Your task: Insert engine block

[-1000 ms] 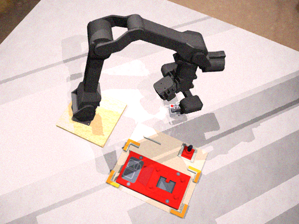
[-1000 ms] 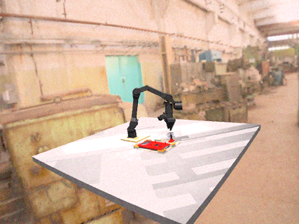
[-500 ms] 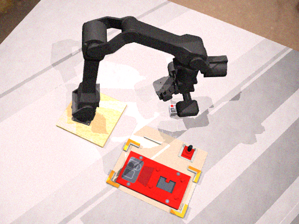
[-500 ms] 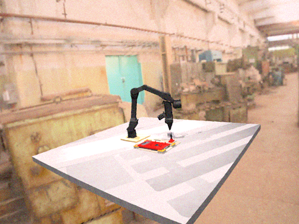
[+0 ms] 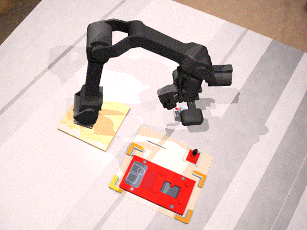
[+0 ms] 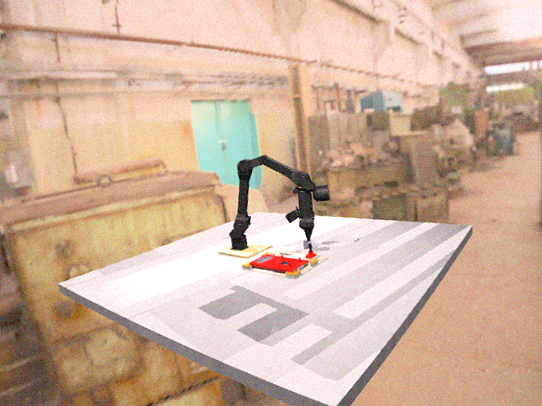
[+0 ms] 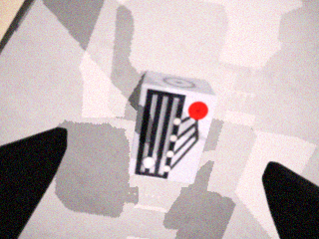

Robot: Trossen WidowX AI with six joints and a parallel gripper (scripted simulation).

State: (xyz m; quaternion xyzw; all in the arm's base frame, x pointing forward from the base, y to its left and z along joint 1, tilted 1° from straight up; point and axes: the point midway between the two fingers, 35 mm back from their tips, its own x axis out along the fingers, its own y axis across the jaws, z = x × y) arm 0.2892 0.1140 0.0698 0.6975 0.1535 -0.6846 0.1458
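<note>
The engine block is 30 mm below my gripper tip.
</note>
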